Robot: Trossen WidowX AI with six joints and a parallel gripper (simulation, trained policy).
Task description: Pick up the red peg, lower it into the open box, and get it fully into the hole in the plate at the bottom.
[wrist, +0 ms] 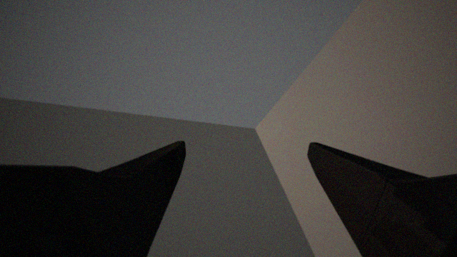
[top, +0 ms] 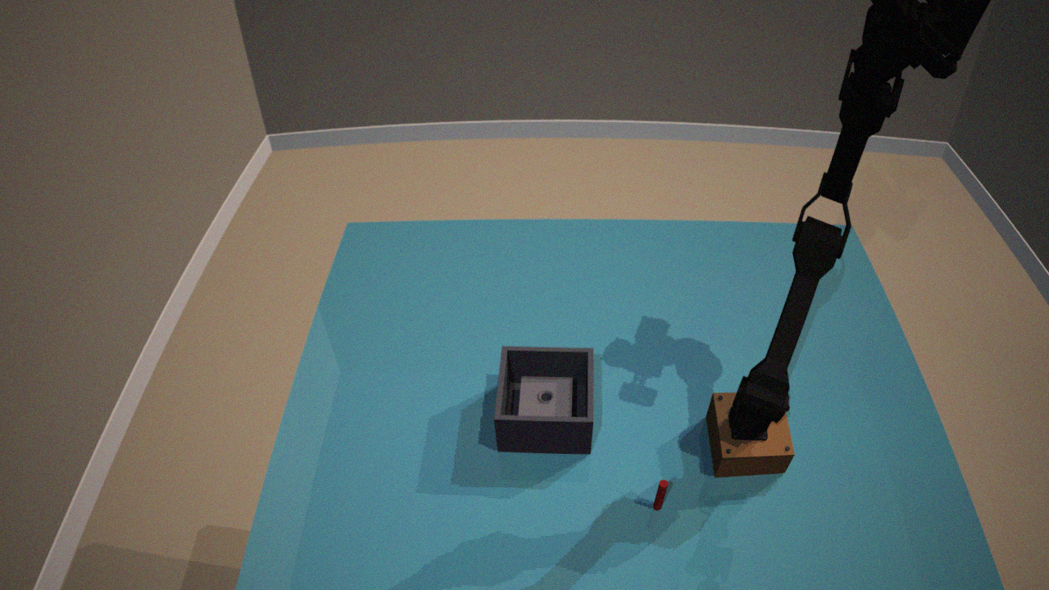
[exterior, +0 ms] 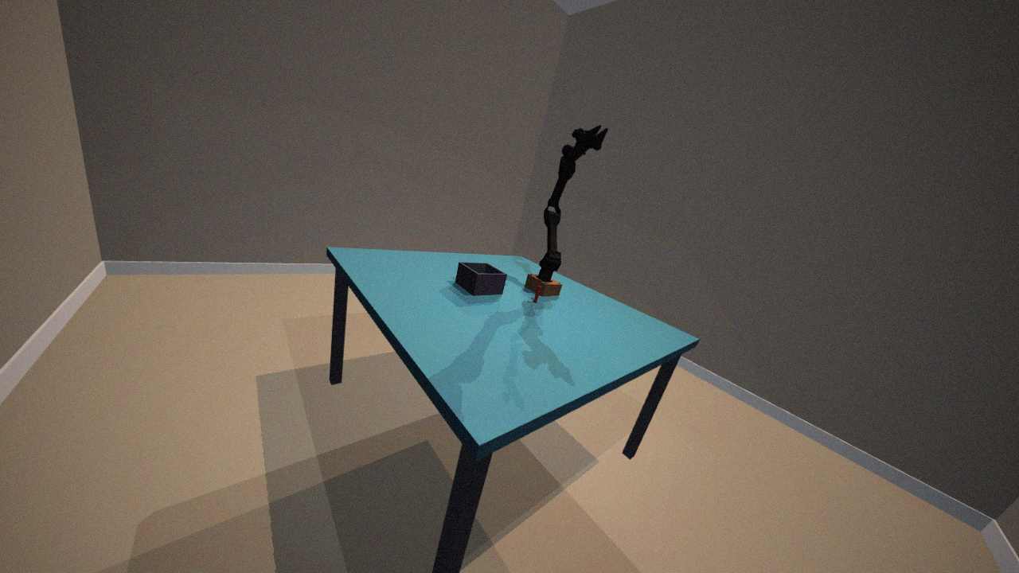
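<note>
The red peg lies 80 cm below my gripper tip, 31 cm ahead of it and 16 cm to the left of it. The rest, counted from my gripper tip: dark box 81 cm below, 51 cm ahead, 1 cm to the right; then grey plate 79 cm below, 51 cm ahead, 1 cm to the right.
</note>
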